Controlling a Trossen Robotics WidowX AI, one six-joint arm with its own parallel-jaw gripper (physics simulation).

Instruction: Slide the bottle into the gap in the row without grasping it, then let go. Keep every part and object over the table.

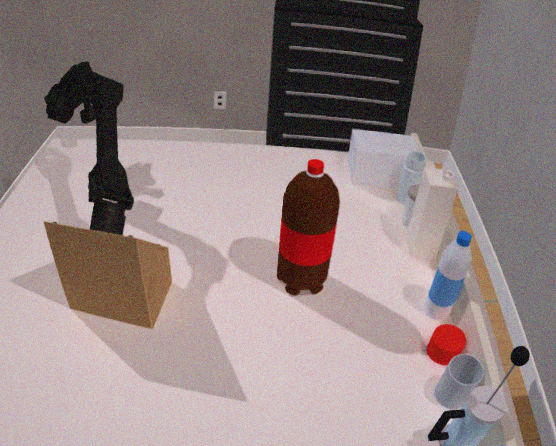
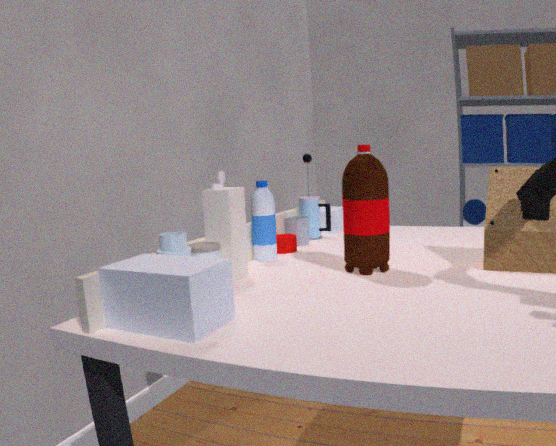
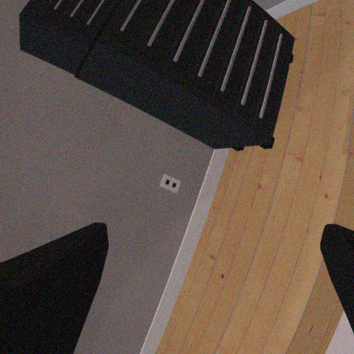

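Seen in the pictures: arm's base, origin of its link: (image 1: 104, 235) (image 2: 536, 208).
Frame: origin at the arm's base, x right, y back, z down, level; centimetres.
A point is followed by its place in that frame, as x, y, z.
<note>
A big brown bottle with a red label and red cap (image 1: 307, 225) {-7.1, -39.8, -5.3} (image 2: 366, 217) {-17.7, -37.5, 0.8} stands upright, apart from the row. The row by the table's edge holds a white carton (image 1: 432, 212) {-26.8, -67.0, 0.4} (image 2: 225, 230) {-34.1, -65.0, 2.3}, a blue-capped bottle (image 1: 448, 280) {-6.6, -70.0, 2.3} (image 2: 263, 225) {-12.5, -69.2, 4.5}, a low red cylinder (image 1: 446, 344) {4.0, -71.5, 9.9} (image 2: 286, 243) {-0.5, -69.7, 11.5}, a glass cup (image 1: 459, 381) {10.1, -75.7, 13.9} (image 2: 297, 231) {10.0, -72.0, 9.7} and a pitcher with a black handle (image 1: 467, 427) {26.7, -73.1, 4.6} (image 2: 309, 217) {21.0, -73.7, 6.9}. Which space is the gap is hard to tell. My gripper (image 3: 219, 237) is open and empty, raised high and far from the brown bottle, pointing away toward wall and floor.
A tan wedge-shaped block (image 1: 105, 275) {9.7, -4.6, 1.2} (image 2: 510, 245) {-4.7, -5.8, 8.2} stands by the arm's base. A pale box (image 1: 380, 157) {-55.2, -54.8, 4.6} (image 2: 150, 295) {-68.7, -53.8, 7.2} stands at the row's end, with a clear glass vessel (image 1: 411, 175) {-48.3, -63.5, 4.5} beside it. A light rail runs behind the row. A black drawer cabinet (image 1: 342, 60) (image 3: 165, 75) stands beyond the table.
</note>
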